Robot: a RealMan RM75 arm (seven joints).
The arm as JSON. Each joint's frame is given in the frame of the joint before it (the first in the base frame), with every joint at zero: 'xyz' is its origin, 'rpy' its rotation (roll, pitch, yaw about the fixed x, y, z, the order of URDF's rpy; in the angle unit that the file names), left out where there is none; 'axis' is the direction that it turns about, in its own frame. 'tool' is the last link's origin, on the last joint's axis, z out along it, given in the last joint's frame.
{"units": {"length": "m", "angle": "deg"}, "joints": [
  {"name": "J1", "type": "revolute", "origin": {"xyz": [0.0, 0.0, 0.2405]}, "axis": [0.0, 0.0, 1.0]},
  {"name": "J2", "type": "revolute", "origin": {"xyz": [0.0, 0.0, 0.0], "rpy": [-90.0, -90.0, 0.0]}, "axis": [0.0, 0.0, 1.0]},
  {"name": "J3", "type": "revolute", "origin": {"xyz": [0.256, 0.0, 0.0], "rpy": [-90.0, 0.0, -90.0]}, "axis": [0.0, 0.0, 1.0]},
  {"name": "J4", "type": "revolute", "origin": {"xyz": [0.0, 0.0, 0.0], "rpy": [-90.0, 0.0, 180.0]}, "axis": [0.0, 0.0, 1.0]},
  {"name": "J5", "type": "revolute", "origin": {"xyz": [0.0, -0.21, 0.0], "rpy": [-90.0, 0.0, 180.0]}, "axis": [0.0, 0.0, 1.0]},
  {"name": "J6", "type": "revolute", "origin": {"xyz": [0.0, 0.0, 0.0], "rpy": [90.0, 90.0, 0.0]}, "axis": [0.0, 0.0, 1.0]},
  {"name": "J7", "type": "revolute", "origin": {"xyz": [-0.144, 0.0, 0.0], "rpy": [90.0, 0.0, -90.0]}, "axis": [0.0, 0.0, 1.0]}
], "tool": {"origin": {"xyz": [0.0, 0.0, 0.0]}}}
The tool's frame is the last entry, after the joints.
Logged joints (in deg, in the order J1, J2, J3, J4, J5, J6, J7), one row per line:
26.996 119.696 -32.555 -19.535 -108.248 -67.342 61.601
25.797 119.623 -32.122 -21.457 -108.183 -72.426 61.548
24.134 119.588 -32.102 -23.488 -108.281 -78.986 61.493
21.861 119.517 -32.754 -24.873 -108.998 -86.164 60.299
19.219 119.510 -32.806 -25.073 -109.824 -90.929 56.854
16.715 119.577 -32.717 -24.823 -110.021 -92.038 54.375
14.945 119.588 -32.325 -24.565 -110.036 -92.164 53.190
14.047 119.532 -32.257 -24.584 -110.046 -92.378 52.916
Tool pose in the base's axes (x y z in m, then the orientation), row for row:
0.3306 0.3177 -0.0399 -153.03 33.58 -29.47
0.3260 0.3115 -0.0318 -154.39 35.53 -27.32
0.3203 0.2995 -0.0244 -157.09 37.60 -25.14
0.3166 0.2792 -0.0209 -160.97 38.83 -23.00
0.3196 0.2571 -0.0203 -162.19 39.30 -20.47
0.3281 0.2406 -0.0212 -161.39 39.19 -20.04
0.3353 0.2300 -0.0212 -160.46 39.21 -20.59
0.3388 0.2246 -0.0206 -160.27 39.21 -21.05
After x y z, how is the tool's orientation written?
As angles about the fixed x, y, z axes (roll, pitch, yaw), in degrees.
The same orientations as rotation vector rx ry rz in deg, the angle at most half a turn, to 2 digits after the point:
-135.18 46.21 32.89
-136.49 43.89 36.84
-138.93 41.20 41.66
-142.84 37.96 46.03
-144.97 34.64 48.15
-144.53 34.32 47.76
-143.41 35.24 47.12
-143.00 35.84 46.85

